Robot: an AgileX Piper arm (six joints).
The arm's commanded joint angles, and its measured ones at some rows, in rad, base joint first. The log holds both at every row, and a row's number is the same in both.
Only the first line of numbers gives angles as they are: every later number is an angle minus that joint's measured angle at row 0.
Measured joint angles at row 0:
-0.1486, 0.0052, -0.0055, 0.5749, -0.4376, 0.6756
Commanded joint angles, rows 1 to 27:
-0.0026, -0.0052, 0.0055, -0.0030, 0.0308, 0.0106
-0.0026, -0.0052, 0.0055, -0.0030, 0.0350, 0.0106
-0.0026, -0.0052, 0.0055, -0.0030, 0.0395, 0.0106
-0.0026, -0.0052, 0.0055, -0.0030, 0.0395, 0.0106
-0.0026, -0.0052, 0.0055, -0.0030, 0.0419, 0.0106
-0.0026, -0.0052, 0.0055, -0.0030, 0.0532, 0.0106
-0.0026, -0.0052, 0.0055, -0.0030, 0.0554, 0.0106
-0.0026, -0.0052, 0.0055, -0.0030, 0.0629, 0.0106
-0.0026, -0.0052, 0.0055, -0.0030, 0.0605, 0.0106
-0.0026, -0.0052, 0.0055, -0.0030, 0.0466, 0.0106
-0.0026, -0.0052, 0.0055, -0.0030, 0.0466, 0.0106
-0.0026, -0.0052, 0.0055, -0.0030, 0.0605, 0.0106
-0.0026, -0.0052, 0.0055, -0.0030, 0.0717, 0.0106
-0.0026, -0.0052, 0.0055, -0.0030, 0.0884, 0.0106
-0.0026, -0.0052, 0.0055, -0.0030, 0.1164, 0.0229
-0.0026, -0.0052, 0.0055, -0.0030, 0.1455, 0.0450
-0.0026, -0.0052, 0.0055, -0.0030, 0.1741, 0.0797
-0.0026, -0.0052, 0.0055, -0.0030, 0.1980, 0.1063
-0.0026, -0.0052, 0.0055, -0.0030, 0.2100, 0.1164
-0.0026, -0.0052, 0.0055, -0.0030, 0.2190, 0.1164
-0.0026, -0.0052, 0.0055, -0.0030, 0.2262, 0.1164
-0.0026, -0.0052, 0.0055, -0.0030, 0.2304, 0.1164
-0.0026, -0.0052, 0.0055, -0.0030, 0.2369, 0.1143
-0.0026, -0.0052, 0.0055, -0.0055, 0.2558, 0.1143
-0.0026, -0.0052, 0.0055, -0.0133, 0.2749, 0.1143
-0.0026, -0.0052, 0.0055, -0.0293, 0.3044, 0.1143
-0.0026, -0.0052, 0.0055, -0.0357, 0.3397, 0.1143
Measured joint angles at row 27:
0.0000, 0.0000, 0.0000, 0.0004, 0.2499, 0.1099
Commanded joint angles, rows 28 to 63:
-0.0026, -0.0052, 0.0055, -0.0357, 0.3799, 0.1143
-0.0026, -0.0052, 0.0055, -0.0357, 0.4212, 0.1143
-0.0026, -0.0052, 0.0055, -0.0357, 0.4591, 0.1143
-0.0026, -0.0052, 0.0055, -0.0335, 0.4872, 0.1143
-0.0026, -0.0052, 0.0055, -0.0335, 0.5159, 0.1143
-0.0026, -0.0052, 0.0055, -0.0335, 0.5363, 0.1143
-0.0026, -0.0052, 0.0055, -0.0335, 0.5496, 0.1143
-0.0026, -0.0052, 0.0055, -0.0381, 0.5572, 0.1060
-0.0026, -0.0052, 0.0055, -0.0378, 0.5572, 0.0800
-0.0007, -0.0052, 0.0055, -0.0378, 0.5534, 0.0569
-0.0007, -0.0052, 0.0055, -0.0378, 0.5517, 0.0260
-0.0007, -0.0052, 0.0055, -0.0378, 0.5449, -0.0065
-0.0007, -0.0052, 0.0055, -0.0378, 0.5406, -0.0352
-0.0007, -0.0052, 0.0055, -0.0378, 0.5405, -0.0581
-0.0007, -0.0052, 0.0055, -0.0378, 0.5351, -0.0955
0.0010, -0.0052, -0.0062, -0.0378, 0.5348, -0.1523
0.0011, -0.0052, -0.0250, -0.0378, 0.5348, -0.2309
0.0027, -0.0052, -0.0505, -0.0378, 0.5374, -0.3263
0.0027, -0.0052, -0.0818, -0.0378, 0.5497, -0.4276
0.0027, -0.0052, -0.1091, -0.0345, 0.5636, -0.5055
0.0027, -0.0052, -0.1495, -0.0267, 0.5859, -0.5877
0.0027, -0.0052, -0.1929, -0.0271, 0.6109, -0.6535
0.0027, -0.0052, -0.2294, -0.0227, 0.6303, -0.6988
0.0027, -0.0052, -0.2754, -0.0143, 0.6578, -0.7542
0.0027, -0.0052, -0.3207, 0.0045, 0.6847, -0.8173
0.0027, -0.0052, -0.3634, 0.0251, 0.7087, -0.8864
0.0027, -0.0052, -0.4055, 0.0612, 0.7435, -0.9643
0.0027, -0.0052, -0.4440, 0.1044, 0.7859, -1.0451
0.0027, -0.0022, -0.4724, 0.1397, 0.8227, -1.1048
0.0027, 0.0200, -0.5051, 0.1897, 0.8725, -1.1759
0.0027, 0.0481, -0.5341, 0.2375, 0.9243, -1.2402
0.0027, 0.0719, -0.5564, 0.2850, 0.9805, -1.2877
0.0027, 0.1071, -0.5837, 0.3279, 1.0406, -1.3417
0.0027, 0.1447, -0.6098, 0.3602, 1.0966, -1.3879
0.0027, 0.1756, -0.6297, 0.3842, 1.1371, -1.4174
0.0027, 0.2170, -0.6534, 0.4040, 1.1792, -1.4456
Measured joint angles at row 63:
0.0000, 0.0998, -0.5751, 0.2902, 0.9998, -1.2789
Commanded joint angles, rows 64 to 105:
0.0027, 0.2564, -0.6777, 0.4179, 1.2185, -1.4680
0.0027, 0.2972, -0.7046, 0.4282, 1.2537, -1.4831
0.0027, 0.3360, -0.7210, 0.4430, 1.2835, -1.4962
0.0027, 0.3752, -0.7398, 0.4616, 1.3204, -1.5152
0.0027, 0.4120, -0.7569, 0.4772, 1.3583, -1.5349
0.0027, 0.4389, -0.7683, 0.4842, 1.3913, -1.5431
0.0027, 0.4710, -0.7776, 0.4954, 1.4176, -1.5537
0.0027, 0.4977, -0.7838, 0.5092, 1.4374, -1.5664
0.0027, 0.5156, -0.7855, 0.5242, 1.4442, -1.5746
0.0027, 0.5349, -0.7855, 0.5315, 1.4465, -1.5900
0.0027, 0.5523, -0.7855, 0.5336, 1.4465, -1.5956
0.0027, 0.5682, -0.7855, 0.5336, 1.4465, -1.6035
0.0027, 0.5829, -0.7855, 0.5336, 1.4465, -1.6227
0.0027, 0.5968, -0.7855, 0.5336, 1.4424, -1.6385
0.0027, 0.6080, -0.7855, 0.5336, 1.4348, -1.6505
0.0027, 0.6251, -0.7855, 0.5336, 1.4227, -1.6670
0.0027, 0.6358, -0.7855, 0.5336, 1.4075, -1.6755
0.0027, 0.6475, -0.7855, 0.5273, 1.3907, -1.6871
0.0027, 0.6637, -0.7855, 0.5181, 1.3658, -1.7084
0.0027, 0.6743, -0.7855, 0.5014, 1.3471, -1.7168
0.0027, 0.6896, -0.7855, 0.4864, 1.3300, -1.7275
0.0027, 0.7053, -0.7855, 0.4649, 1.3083, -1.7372
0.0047, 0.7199, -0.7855, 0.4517, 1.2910, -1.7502
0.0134, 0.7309, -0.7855, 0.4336, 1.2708, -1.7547
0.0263, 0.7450, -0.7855, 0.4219, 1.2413, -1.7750
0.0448, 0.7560, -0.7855, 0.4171, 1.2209, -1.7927
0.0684, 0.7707, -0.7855, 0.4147, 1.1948, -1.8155
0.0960, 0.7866, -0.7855, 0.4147, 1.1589, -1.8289
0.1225, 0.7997, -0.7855, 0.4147, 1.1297, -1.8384
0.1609, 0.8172, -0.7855, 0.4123, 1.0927, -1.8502
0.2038, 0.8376, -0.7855, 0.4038, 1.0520, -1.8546
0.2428, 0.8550, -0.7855, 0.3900, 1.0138, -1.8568
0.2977, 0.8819, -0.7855, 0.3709, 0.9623, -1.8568
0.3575, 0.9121, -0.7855, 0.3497, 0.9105, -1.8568
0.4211, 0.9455, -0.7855, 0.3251, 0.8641, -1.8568
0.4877, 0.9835, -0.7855, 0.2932, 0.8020, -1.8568
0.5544, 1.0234, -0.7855, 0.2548, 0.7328, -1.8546
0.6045, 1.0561, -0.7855, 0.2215, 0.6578, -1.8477
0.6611, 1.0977, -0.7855, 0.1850, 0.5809, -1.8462
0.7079, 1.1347, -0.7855, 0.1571, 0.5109, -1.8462
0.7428, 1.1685, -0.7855, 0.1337, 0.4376, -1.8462
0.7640, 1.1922, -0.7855, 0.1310, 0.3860, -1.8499
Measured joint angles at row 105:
0.6482, 1.0976, -0.7807, 0.2000, 0.6279, -1.8448
